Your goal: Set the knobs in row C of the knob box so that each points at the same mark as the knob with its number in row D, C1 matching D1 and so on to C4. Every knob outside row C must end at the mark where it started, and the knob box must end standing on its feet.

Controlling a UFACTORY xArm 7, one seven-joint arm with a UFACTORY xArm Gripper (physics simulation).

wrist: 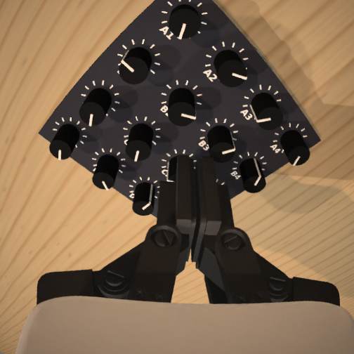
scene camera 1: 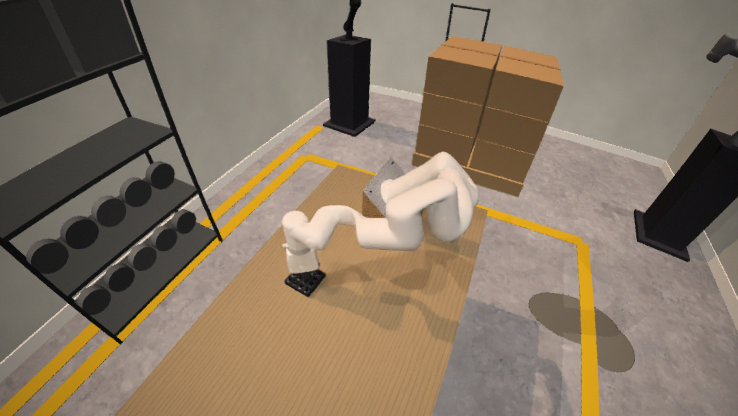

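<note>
The black knob box lies on the wooden surface with its knobs up. In the wrist view, C1 and D1 both point down the picture. C2 points down and slightly left, D2 down and slightly right. D3 points up and right. C3 is partly covered by a finger; its line shows at the left. My gripper is shut and empty, its tips over the box beside C3. The fingers hide C4 and D4. Whether the tips touch the box cannot be told.
Rows A and B, with A1 and B4, lie beyond and right of the fingers. The wooden surface surrounds the box. A grey block stands by the arm's base, stacked cartons behind, and a dumbbell rack at left.
</note>
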